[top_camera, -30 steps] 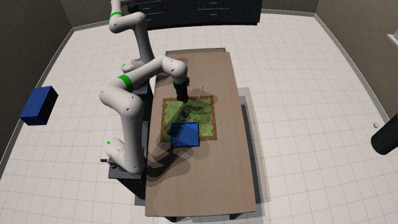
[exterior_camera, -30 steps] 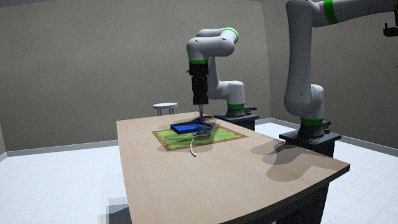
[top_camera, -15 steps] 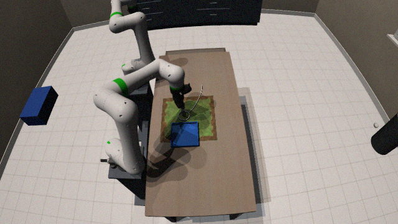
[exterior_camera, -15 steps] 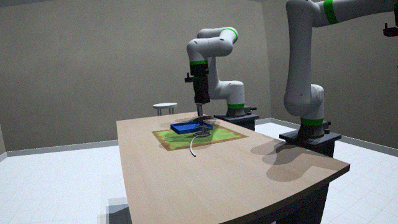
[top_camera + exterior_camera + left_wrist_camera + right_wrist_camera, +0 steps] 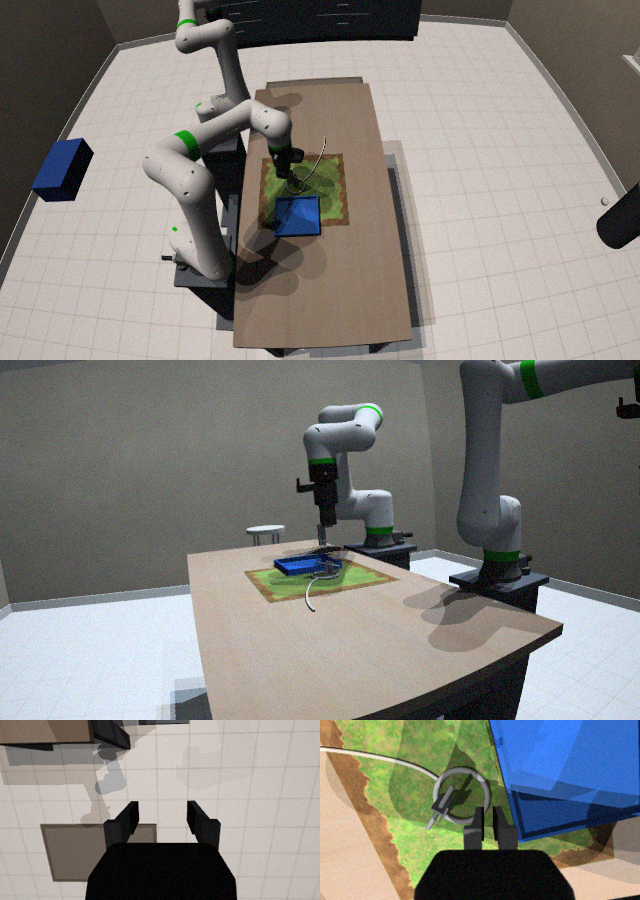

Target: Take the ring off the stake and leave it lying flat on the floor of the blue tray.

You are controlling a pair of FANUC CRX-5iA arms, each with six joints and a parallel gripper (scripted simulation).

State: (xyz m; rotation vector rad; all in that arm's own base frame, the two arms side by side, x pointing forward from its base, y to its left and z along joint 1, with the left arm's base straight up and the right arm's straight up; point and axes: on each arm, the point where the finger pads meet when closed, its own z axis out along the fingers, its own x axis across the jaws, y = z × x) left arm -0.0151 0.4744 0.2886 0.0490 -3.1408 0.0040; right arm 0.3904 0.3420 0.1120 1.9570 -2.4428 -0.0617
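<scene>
Now: right hand 2 cm short of the pale ring, 4 cm to the right of it and 11 cm above it. Round my right hand: blue tray 1 cm ahead, 13 cm to the right, 10 cm below; grey stake 1 cm ahead, 6 cm to the left, 8 cm below; brown mat 4 cm ahead, 2 cm to the left, 12 cm below.
</scene>
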